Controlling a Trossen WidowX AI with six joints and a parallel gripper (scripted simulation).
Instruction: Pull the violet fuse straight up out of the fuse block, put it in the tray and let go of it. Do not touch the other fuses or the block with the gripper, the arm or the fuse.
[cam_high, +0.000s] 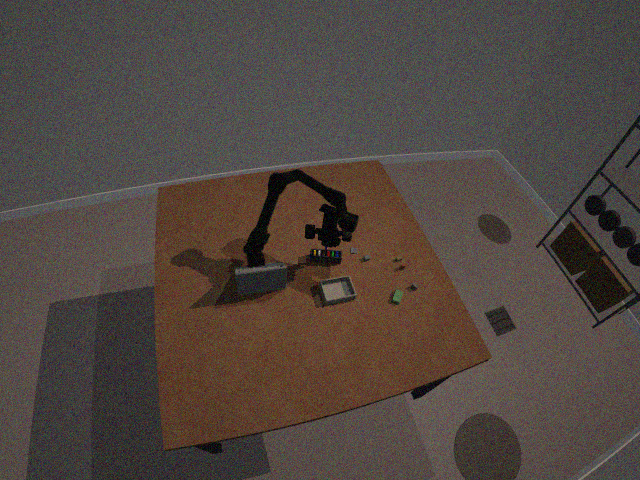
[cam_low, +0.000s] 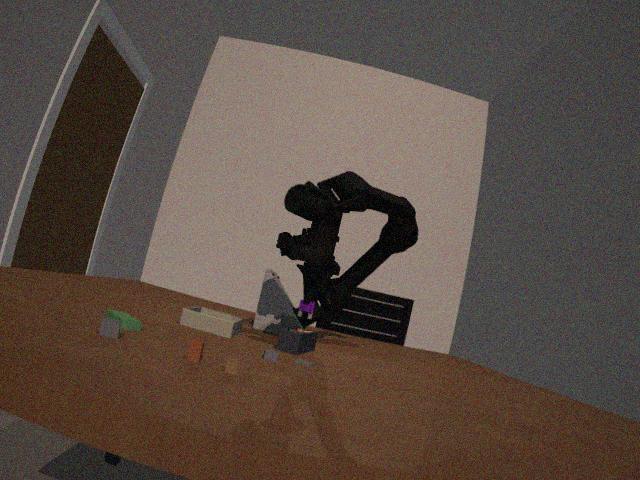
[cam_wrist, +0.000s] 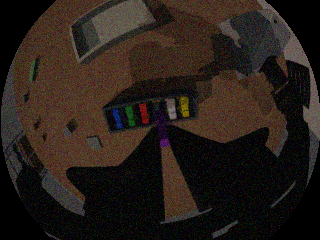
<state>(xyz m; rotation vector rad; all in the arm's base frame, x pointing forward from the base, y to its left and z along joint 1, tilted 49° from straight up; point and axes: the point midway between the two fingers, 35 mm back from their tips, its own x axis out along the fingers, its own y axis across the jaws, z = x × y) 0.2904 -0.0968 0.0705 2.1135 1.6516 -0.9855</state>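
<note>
My gripper tip is now 170 mm to the left of the pale tray and 90 mm above it. The rest, counted from my gripper tip: violet fuse (10 mm below).
</note>
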